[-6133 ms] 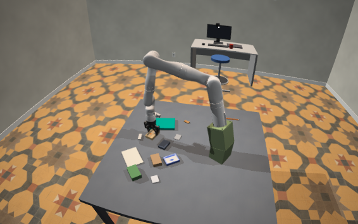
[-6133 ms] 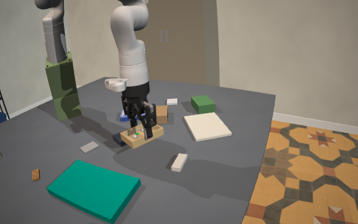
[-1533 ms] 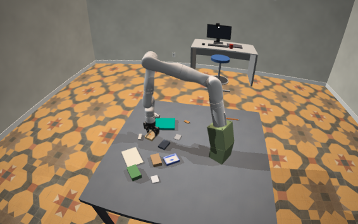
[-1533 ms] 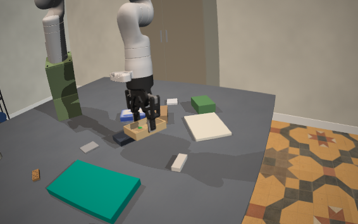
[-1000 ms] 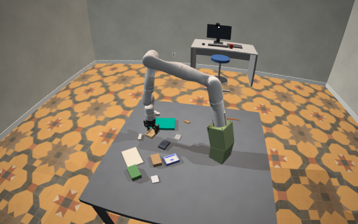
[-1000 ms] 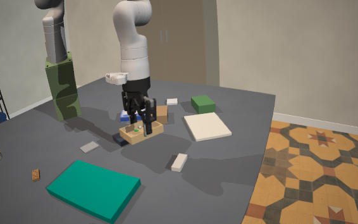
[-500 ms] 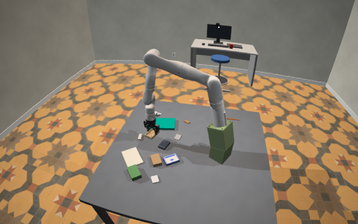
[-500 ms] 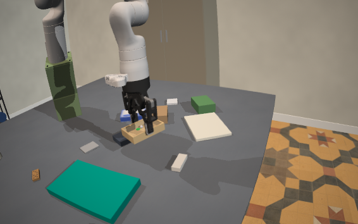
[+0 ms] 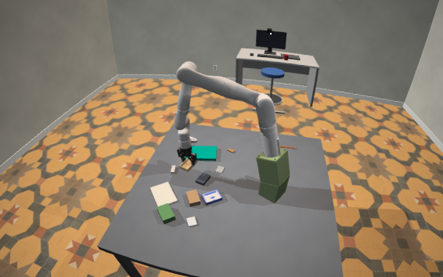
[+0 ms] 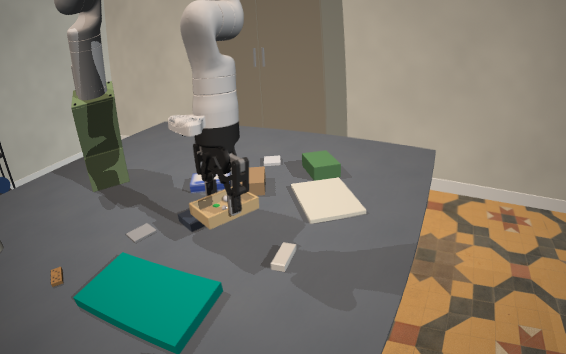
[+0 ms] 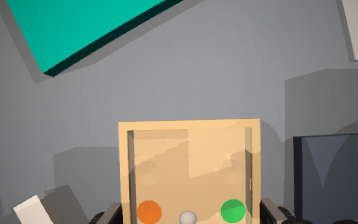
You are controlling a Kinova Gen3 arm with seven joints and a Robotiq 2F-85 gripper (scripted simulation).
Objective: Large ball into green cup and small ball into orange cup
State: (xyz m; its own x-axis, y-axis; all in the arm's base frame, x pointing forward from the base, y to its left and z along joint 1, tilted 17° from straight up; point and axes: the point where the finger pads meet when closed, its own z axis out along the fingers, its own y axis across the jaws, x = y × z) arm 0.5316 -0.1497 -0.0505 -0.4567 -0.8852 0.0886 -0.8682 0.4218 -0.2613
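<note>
My hand is 10 cm past the dark blue block, 6 cm to the right of it and 8 cm above it. Also, from my hand: small white block (12 cm ahead, 2 cm to the right, 9 cm below); covered wooden puzzle (2 cm below); grey tile (20 cm behind, 4 cm to the right, 9 cm below).
</note>
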